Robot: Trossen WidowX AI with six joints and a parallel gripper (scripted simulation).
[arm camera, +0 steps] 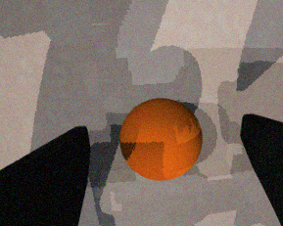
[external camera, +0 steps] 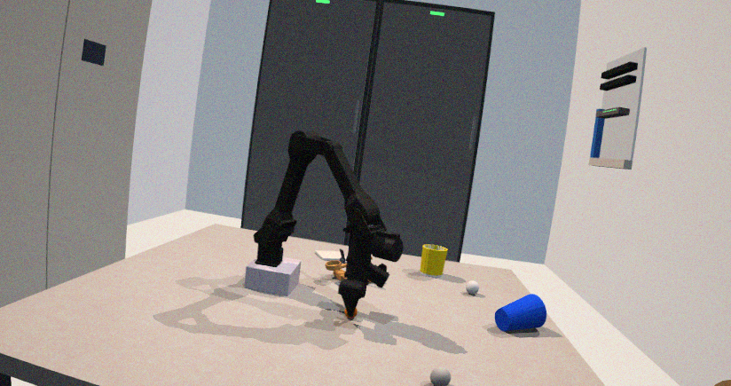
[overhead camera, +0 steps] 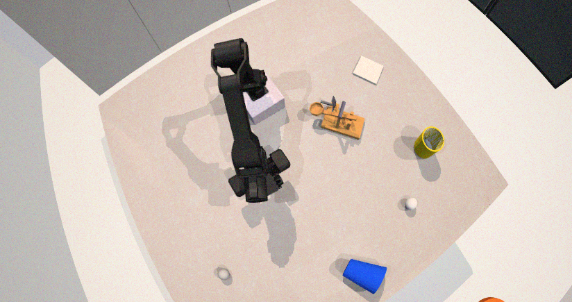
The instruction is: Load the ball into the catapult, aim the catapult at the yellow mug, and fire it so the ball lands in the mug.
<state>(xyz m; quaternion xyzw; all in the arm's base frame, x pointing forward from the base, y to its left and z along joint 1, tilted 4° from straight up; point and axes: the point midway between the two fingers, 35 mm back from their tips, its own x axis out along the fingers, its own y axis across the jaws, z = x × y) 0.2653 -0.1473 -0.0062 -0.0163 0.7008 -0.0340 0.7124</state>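
My gripper tip is now right at the orange ball. From my gripper tip the other things lie so: wooden catapult 5 cm behind, 32 cm to the left, 4 cm above; then white ball 36 cm ahead, 36 cm to the left, 1 cm above; then yellow mug 24 cm ahead, 54 cm to the left, 1 cm above.
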